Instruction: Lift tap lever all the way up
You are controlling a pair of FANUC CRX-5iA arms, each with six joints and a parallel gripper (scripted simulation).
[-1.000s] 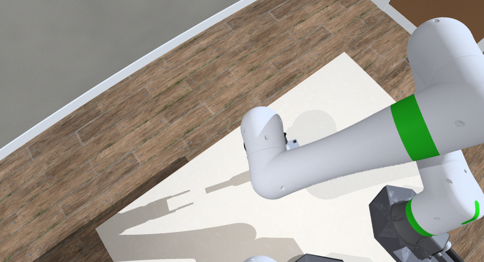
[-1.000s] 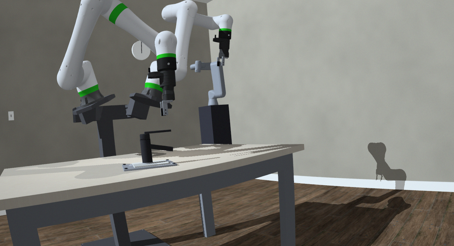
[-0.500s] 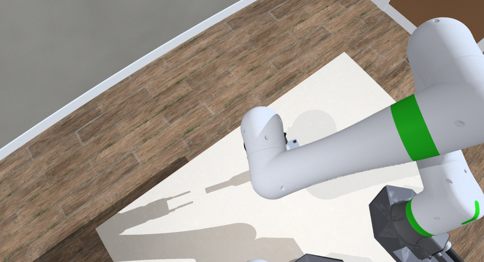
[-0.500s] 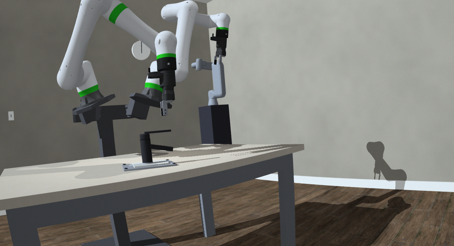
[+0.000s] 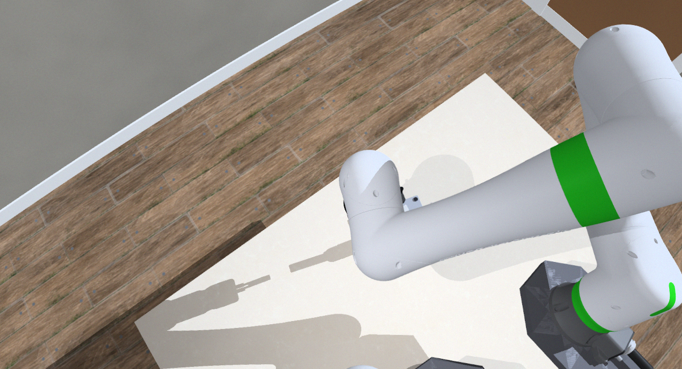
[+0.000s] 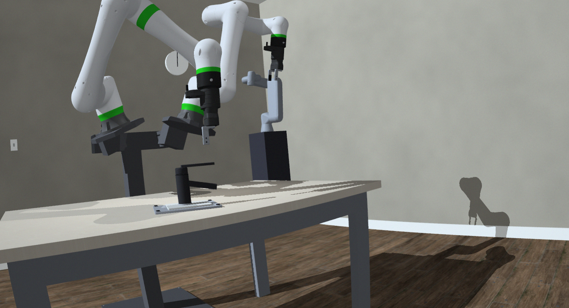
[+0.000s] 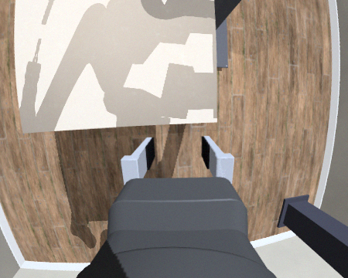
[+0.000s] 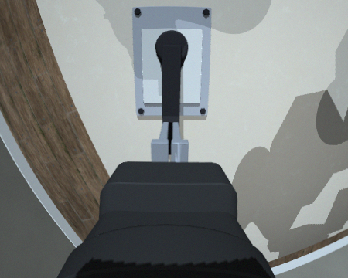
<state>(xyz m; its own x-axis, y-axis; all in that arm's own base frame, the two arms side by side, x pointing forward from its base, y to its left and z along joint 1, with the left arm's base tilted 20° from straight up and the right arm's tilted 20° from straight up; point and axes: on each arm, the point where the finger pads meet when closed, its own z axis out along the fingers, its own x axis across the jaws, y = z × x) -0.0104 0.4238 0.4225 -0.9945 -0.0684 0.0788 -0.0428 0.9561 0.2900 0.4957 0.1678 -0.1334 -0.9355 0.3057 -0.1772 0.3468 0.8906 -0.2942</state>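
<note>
My right gripper is now 90 mm above the flat black lever, 40 mm to the left of it and 10 mm past it. The rest, counted from my right hand: black tap: 130 mm below, 70 mm to the right, 20 mm behind; then grey base plate: 230 mm below, 100 mm to the right, 30 mm behind.
</note>
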